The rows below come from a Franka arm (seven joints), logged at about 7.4 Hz.
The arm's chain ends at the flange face. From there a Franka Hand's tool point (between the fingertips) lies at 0.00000 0.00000 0.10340 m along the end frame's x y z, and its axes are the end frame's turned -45 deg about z.
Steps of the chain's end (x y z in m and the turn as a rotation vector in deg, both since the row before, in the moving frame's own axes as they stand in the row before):
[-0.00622, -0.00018, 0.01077, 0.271, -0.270, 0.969]
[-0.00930, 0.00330, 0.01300, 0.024, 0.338, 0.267]
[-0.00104, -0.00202, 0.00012, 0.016, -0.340, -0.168]
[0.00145, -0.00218, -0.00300, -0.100, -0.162, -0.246]
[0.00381, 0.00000, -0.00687, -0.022, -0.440, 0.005]
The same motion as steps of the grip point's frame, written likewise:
[-0.00426, -0.00522, 0.01077, 0.383, 0.001, 0.969]
[-0.00845, -0.00384, 0.01300, -0.222, 0.256, 0.267]
[0.00028, -0.00262, 0.00012, 0.252, -0.229, -0.168]
[0.00223, -0.00059, -0.00300, 0.044, -0.185, -0.246]
[0.00210, 0.00216, -0.00687, 0.296, -0.327, 0.005]

